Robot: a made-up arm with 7 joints. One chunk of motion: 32 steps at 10 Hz.
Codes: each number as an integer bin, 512 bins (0 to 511) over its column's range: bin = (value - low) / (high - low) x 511, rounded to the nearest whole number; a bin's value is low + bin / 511 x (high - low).
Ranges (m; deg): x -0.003..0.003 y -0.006..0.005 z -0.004..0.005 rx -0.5..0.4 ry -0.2..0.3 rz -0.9..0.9
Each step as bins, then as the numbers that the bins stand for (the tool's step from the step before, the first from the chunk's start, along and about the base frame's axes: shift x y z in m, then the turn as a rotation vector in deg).
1 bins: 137 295 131 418 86 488
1 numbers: -0.00139 0.00035 -0.00169 0.236 -0.116 0.819
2 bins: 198 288 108 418 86 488
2 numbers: -0.00068 0.00020 -0.00210 0.236 -0.116 0.819
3 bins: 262 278 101 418 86 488
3 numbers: 0.00008 -0.00002 -0.00222 0.236 -0.116 0.819
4 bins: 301 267 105 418 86 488
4 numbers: 0.00053 -0.00025 -0.00215 0.236 -0.116 0.819
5 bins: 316 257 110 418 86 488
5 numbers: 0.00071 -0.00047 -0.00206 0.236 -0.116 0.819
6 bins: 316 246 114 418 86 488
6 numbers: 0.00071 -0.00070 -0.00199 0.236 -0.116 0.819
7 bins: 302 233 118 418 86 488
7 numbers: 0.00055 -0.00098 -0.00192 0.236 -0.116 0.819
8 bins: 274 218 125 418 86 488
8 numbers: 0.00022 -0.00131 -0.00180 0.236 -0.116 0.819
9 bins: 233 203 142 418 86 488
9 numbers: -0.00026 -0.00163 -0.00150 0.236 -0.116 0.819
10 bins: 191 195 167 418 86 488
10 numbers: -0.00076 -0.00180 -0.00106 0.236 -0.116 0.819
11 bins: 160 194 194 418 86 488
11 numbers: -0.00112 -0.00182 -0.00058 0.236 -0.116 0.819
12 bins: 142 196 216 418 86 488
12 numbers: -0.00133 -0.00178 -0.00020 0.236 -0.116 0.819
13 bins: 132 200 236 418 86 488
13 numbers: -0.00145 -0.00169 0.00016 0.236 -0.116 0.819
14 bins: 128 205 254 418 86 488
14 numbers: -0.00150 -0.00159 0.00047 0.236 -0.116 0.819
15 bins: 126 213 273 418 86 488
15 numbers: -0.00152 -0.00141 0.00081 0.236 -0.116 0.819
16 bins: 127 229 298 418 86 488
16 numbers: -0.00151 -0.00107 0.00125 0.236 -0.116 0.819
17 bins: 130 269 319 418 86 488
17 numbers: -0.00147 -0.00021 0.00162 0.236 -0.116 0.819
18 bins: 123 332 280 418 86 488
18 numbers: -0.00156 0.00115 0.00093 0.236 -0.116 0.819
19 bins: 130 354 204 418 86 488
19 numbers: -0.00147 0.00162 -0.00041 0.236 -0.116 0.819
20 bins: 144 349 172 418 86 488
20 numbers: -0.00131 0.00151 -0.00097 0.236 -0.116 0.819
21 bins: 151 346 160 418 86 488
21 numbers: -0.00123 0.00145 -0.00118 0.236 -0.116 0.819
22 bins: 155 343 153 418 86 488
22 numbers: -0.00118 0.00138 -0.00131 0.236 -0.116 0.819
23 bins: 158 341 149 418 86 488
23 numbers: -0.00114 0.00134 -0.00138 0.236 -0.116 0.819
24 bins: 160 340 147 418 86 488
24 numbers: -0.00112 0.00132 -0.00141 0.236 -0.116 0.819
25 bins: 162 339 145 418 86 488
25 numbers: -0.00110 0.00130 -0.00145 0.236 -0.116 0.819
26 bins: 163 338 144 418 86 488
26 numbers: -0.00109 0.00128 -0.00146 0.236 -0.116 0.819
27 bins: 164 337 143 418 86 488
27 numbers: -0.00107 0.00125 -0.00148 0.236 -0.116 0.819
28 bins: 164 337 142 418 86 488
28 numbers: -0.00107 0.00125 -0.00150 0.236 -0.116 0.819
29 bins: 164 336 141 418 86 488
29 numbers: -0.00107 0.00123 -0.00152 0.236 -0.116 0.819
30 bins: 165 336 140 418 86 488
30 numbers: -0.00106 0.00123 -0.00153 0.236 -0.116 0.819
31 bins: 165 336 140 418 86 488
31 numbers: -0.00106 0.00123 -0.00153 0.236 -0.116 0.819
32 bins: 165 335 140 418 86 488
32 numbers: -0.00106 0.00121 -0.00153 0.236 -0.116 0.819
